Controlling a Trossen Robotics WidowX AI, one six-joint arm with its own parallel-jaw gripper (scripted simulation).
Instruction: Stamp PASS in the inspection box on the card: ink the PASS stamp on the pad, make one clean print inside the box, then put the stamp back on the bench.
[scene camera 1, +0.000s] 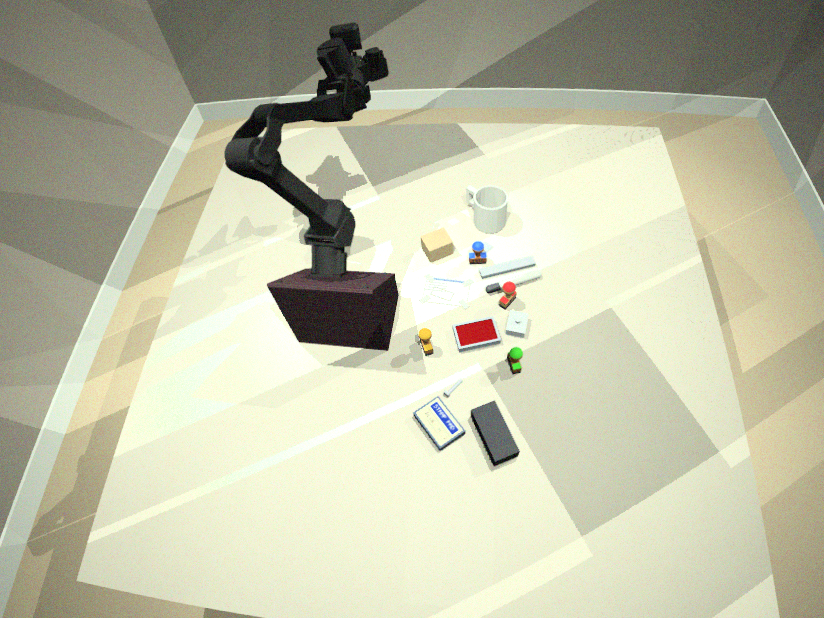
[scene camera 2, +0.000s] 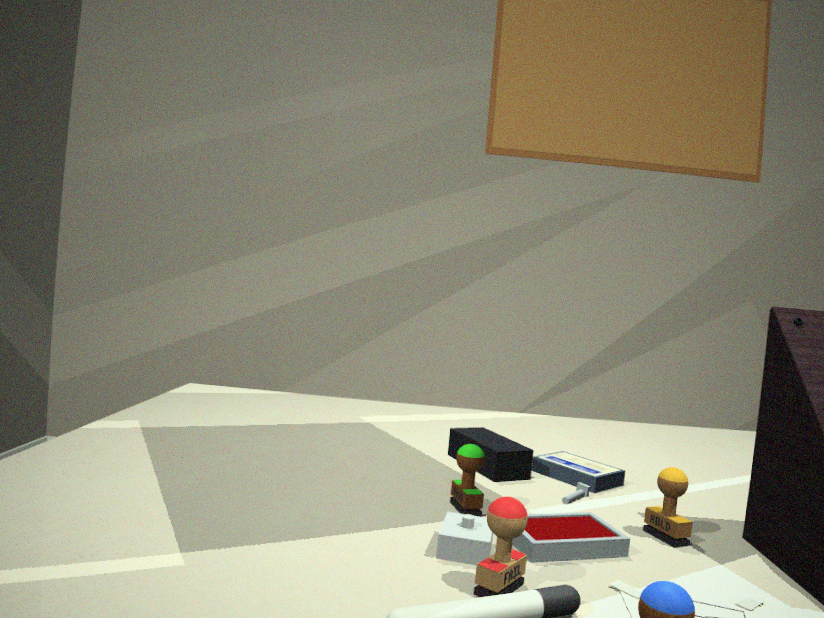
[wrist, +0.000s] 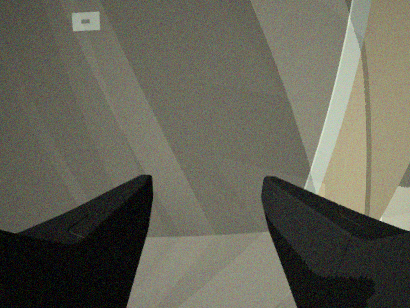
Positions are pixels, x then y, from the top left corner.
Labels:
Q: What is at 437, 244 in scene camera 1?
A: A tan block.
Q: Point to a blue-white box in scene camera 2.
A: At 562, 466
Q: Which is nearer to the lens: the white mug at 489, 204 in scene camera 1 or the black box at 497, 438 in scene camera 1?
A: The black box.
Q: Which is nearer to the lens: the grey block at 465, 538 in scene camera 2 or the black box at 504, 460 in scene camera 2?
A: The grey block.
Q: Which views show my gripper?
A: Scene camera 1 and the wrist view only.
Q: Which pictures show the white mug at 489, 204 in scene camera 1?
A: Scene camera 1 only.

